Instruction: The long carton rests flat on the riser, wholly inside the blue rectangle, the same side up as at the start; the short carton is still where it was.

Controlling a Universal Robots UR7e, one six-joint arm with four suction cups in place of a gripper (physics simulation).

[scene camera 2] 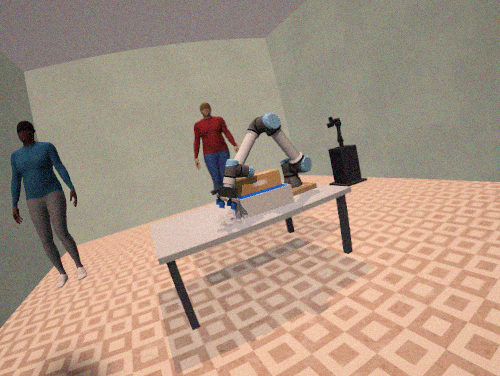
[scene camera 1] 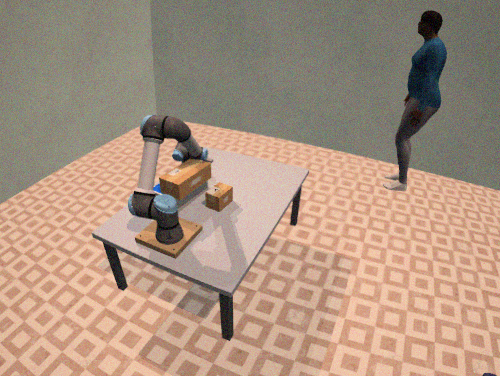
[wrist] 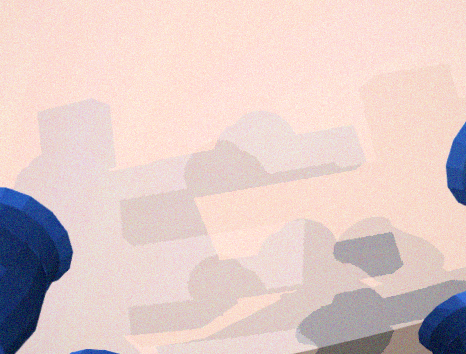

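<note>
The long carton lies flat on the grey riser, over the blue rectangle. The short carton stands on the table beside the riser; it is hidden in scene camera 2. My suction gripper hangs past the far end of the long carton, with its blue cups pointing down over the bare table and touching nothing.
The arm's wooden base plate sits at the table's near left. A person in blue stands far right. A person in red stands behind the table, and another person is at the left edge. A black camera stand stands beyond the table's end.
</note>
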